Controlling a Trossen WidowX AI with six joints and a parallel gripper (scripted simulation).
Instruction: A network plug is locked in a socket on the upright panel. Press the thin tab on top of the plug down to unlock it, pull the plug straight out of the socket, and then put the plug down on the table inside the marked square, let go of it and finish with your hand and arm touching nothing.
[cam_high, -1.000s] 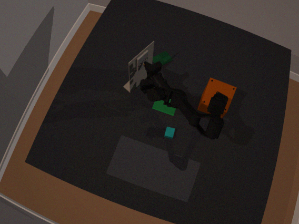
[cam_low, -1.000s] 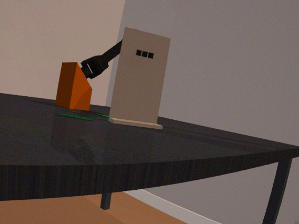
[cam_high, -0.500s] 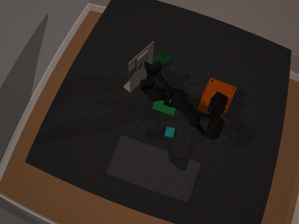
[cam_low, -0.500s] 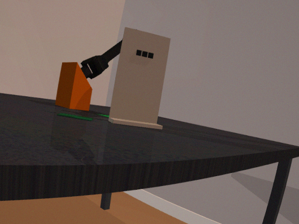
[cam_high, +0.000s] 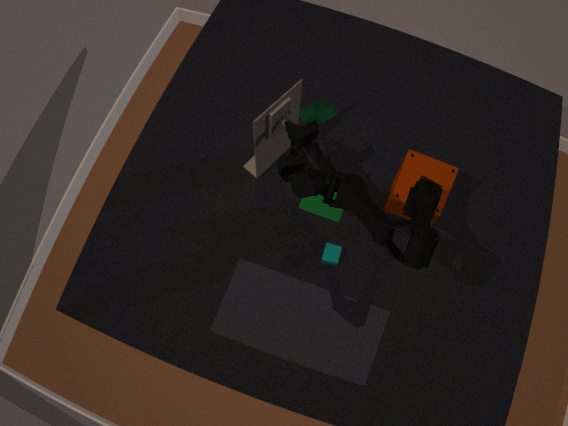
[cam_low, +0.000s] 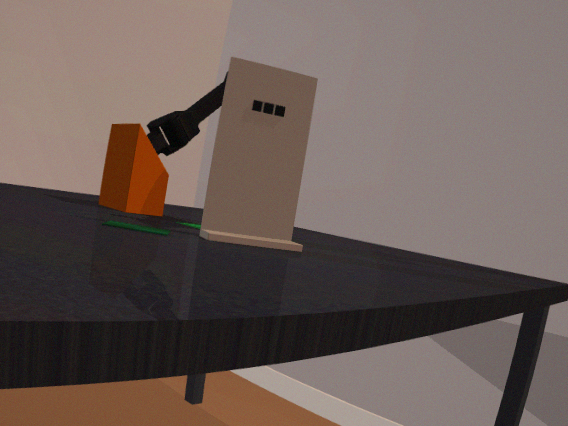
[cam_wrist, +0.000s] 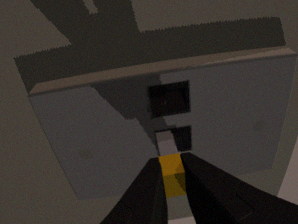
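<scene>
Right now the beige upright panel is 3 cm ahead of my gripper tip, 1 cm to the right of it and 9 cm below it. Also, from my gripper tip: teal cube: 24 cm behind, 19 cm to the left, 22 cm below; network plug: right at my gripper tip; dark green square: 2 cm behind, 20 cm to the right, 23 cm below.
</scene>
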